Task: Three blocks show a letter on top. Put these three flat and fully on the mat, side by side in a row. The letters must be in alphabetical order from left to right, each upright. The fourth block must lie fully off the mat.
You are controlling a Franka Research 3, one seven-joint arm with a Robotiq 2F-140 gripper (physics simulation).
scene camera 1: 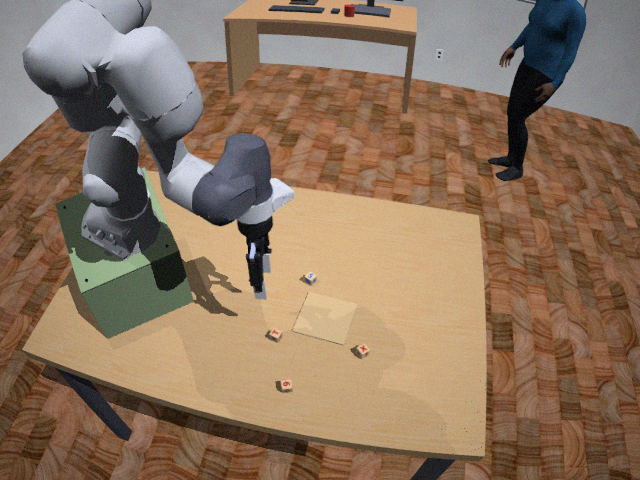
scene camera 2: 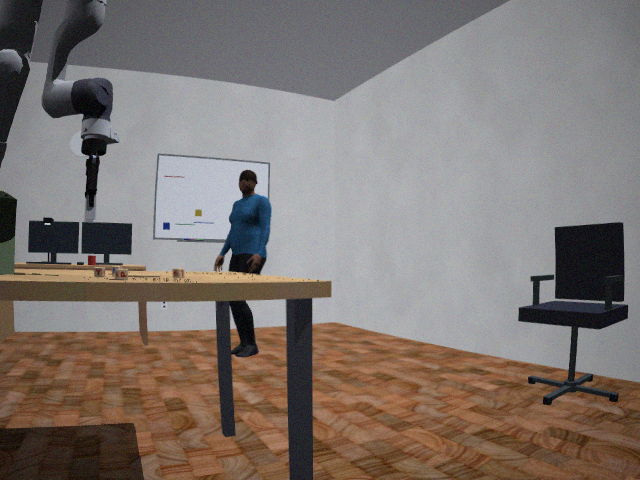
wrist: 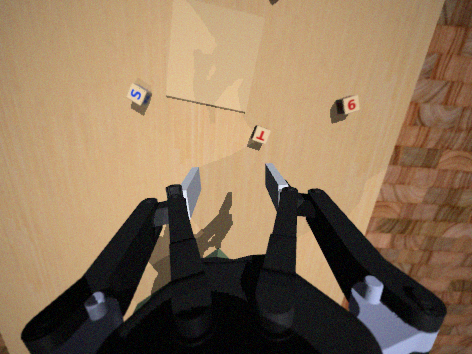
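Observation:
The pale square mat (scene camera 1: pixel 336 330) (wrist: pixel 235 30) bears no block. The blue S block (scene camera 1: pixel 310 278) (wrist: pixel 138 94) lies behind it in scene camera 1, its letter turned sideways in the wrist view. The red T block (scene camera 1: pixel 274 334) (wrist: pixel 260 135) lies left of the mat in scene camera 1, near its corner. The red X block (scene camera 1: pixel 362 350) lies off the mat's front right corner. The block with a red 6 or 9 (scene camera 1: pixel 285 385) (wrist: pixel 351 104) lies nearer the front edge. My gripper (scene camera 1: pixel 263 279) (scene camera 2: pixel 89 211) (wrist: pixel 232 176) is partly open, empty, pointing down high above the table, left of the mat.
The green robot base (scene camera 1: pixel 144 302) stands on the table (scene camera 1: pixel 429 268) at the left. Three blocks show small and low in scene camera 2. A person (scene camera 1: pixel 550 46) (scene camera 2: pixel 249 222) stands beyond the table, near a desk (scene camera 1: pixel 320 20). A chair (scene camera 2: pixel 573 312) stands at the right in scene camera 2.

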